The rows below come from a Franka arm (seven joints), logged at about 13 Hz.
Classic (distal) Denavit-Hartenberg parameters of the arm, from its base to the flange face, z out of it. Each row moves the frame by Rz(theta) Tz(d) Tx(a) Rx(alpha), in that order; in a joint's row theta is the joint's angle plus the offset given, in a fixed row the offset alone. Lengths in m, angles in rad.
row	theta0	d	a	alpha
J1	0	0.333	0	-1.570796
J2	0	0	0	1.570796
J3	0	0.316	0.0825	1.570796
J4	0	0	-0.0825	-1.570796
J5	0	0.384	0	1.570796
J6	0	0	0.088	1.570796
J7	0	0.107	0	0
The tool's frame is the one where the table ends.
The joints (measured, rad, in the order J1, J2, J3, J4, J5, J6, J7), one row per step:
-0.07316, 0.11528, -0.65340, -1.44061, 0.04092, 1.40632, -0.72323
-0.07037, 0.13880, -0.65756, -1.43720, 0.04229, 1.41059, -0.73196
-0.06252, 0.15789, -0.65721, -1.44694, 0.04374, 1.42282, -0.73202
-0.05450, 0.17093, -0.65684, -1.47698, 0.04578, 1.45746, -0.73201
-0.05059, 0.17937, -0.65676, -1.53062, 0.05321, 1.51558, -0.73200
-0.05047, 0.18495, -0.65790, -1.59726, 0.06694, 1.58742, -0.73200
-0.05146, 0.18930, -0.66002, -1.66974, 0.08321, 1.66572, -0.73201
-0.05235, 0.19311, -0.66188, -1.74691, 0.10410, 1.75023, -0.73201
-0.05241, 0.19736, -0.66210, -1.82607, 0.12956, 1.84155, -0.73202
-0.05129, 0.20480, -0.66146, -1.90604, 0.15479, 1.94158, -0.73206
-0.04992, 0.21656, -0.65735, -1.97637, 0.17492, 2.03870, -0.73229
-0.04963, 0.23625, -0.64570, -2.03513, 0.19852, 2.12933, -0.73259
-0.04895, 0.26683, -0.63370, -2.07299, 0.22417, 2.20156, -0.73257
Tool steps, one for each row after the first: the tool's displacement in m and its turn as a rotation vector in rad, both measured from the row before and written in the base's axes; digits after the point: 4 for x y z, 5 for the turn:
0.0068, -0.0011, -0.0090, -0.00182, 0.01632, 0.00777
0.0088, 0.0025, -0.0126, 0.00077, 0.01619, 0.00797
0.0078, 0.0011, -0.0175, -0.00072, 0.00814, 0.00725
0.0050, -0.0017, -0.0246, 0.00289, 0.00015, 0.00106
0.0017, -0.0035, -0.0283, 0.00633, -0.00717, -0.00656
-0.0011, -0.0035, -0.0299, 0.00677, -0.01015, -0.01152
-0.0030, -0.0021, -0.0312, 0.00787, -0.01415, -0.01533
-0.0038, 0.0001, -0.0316, 0.00640, -0.01909, -0.01788
-0.0048, 0.0015, -0.0323, -0.00110, -0.01985, -0.01949
-0.0042, 0.0031, -0.0297, -0.00980, -0.01587, -0.01490
-0.0018, 0.0058, -0.0286, -0.01049, -0.01259, -0.01103
0.0004, 0.0053, -0.0256, -0.01033, -0.00455, -0.01051

